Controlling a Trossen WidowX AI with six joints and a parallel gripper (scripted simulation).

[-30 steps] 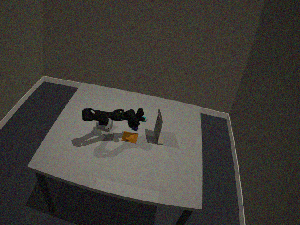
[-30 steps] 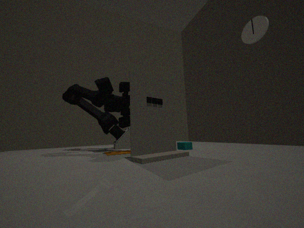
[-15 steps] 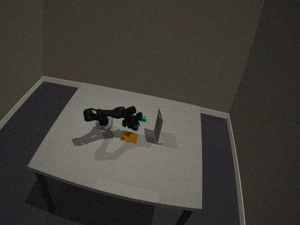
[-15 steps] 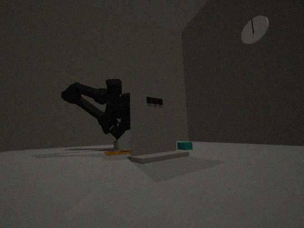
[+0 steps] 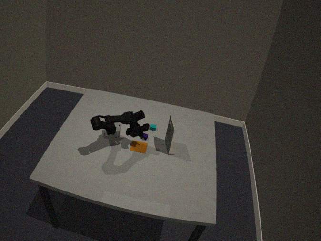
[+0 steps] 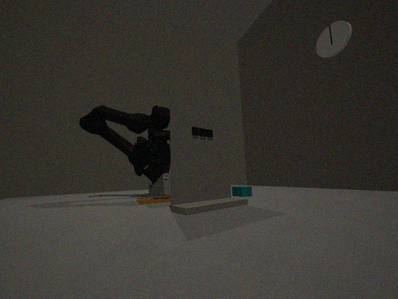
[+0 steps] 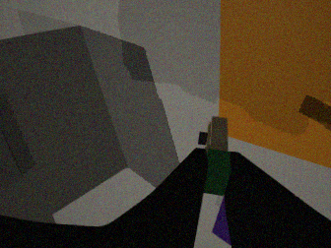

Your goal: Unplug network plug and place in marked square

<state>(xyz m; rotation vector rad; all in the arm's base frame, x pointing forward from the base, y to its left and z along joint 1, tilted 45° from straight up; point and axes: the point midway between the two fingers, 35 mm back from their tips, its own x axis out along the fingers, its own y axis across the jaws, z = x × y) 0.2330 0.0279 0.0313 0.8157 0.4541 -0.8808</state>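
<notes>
My gripper tip is 8 cm above the orange marked square, 2 cm to the left of it and 1 cm past it. The rest, counted from my gripper tip: upright panel 19 cm ahead, 6 cm to the left, 3 cm above; purple block 9 cm to the left, 7 cm below; network plug right at my gripper tip.
</notes>
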